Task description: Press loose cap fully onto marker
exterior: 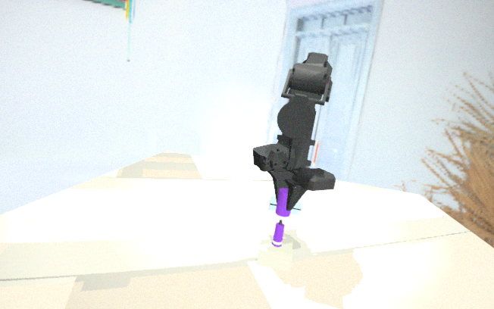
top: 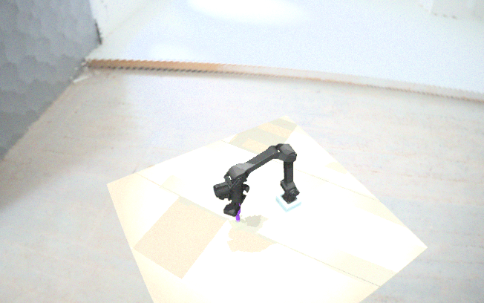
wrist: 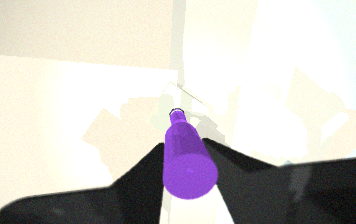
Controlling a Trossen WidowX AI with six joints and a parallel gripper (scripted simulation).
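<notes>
The holder block lies 11 cm below my gripper tip. From my gripper tip the other things lie so: purple cap (1 cm above).
</notes>
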